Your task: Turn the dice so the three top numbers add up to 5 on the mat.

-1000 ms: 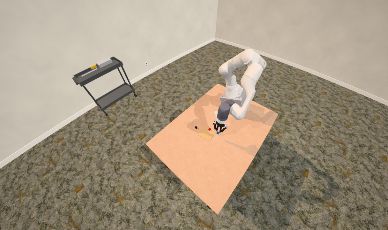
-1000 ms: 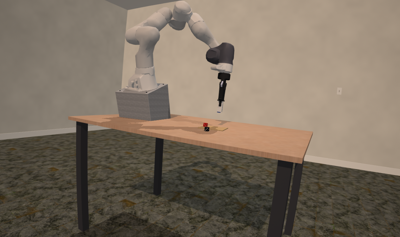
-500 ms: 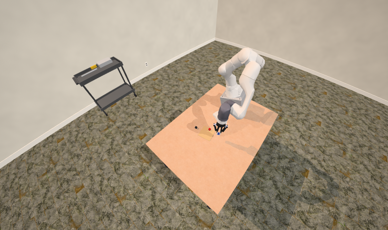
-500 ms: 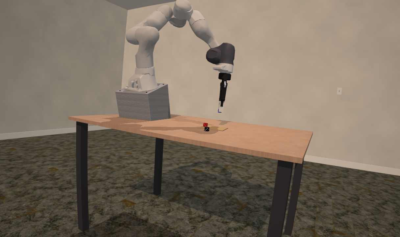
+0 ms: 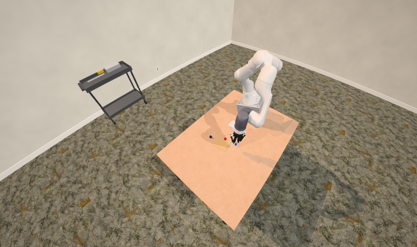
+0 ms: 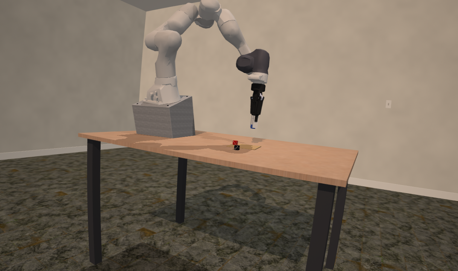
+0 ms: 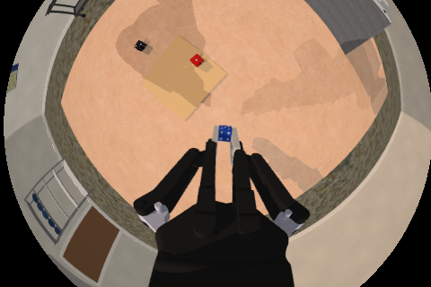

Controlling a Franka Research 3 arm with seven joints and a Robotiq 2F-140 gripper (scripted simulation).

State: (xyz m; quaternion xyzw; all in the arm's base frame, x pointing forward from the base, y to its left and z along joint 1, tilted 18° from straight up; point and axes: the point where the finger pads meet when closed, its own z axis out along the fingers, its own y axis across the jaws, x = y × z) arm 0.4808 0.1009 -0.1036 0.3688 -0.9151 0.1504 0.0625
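Right now my hand is 13 cm to the left of the tan mat, 12 cm above it and 1 cm short of it. Round my hand: blue die: 3 cm below; then black die: 27 cm to the right, 11 cm below, 2 cm ahead; then red die: 13 cm to the right, 11 cm below, 4 cm behind.
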